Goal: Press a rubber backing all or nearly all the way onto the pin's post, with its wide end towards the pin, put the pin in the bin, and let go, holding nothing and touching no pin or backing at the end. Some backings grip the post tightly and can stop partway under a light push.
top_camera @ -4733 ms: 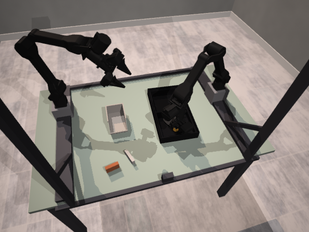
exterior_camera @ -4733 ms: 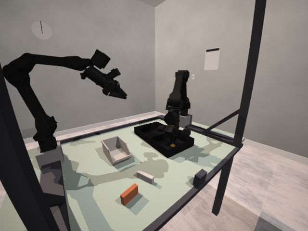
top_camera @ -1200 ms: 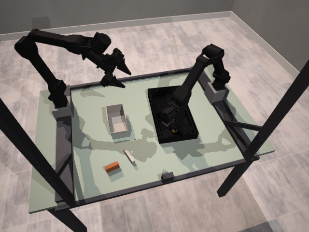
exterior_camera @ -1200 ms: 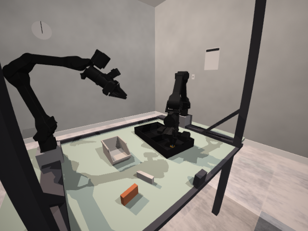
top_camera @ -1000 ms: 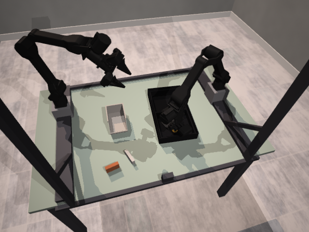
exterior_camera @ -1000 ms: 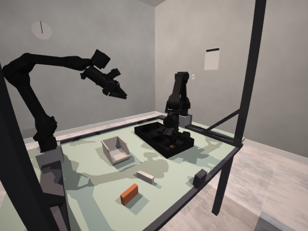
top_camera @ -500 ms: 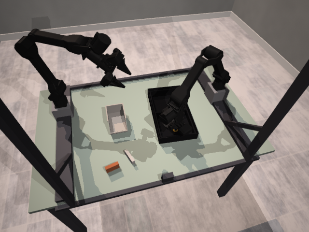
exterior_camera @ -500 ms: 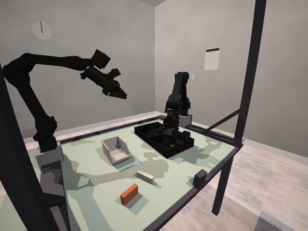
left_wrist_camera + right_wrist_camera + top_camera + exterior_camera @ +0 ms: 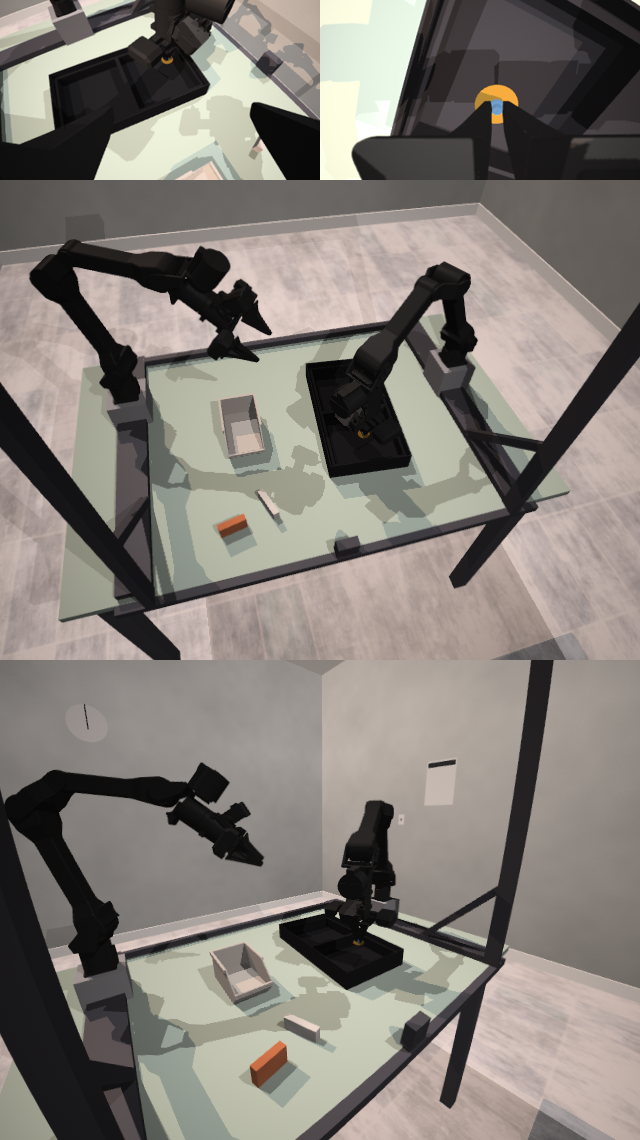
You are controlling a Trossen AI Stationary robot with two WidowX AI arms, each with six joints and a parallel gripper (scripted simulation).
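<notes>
My right gripper is now 120 mm short of the black two-compartment tray and 90 mm above it. From my right hand the other things lie so: orange block (180 mm behind, 340 mm to the left, 90 mm below); then bin (90 mm ahead, 310 mm to the left, 70 mm below); then pin (30 mm below).
Right now my left hand is 25 cm to the left of the pin, 25 cm above it and 10 cm past it. Also, from my left hand: black two-compartment tray (31 cm below, 26 cm to the right, 2 cm ahead); then orange block (31 cm below, 28 cm behind, 9 cm to the left); then bin (29 cm below, 5 cm to the left, 1 cm behind).
</notes>
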